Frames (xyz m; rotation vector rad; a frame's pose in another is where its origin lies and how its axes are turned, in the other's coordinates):
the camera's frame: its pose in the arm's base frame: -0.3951 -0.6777 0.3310 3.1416 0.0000 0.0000
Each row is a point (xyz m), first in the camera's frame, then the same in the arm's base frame.
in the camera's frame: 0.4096 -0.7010 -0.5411
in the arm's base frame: 0.0145 0.0233 0.8721
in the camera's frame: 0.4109 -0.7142 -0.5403
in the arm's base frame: 0.0158 0.0365 0.8713
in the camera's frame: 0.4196 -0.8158 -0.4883
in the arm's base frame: 0.0245 0.1381 0.8193
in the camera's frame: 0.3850 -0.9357 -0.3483
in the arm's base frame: -0.0101 0.2580 0.6793
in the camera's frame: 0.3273 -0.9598 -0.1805
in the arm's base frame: -0.0678 0.2821 0.5115
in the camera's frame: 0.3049 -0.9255 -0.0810
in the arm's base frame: -0.0902 0.2478 0.4120
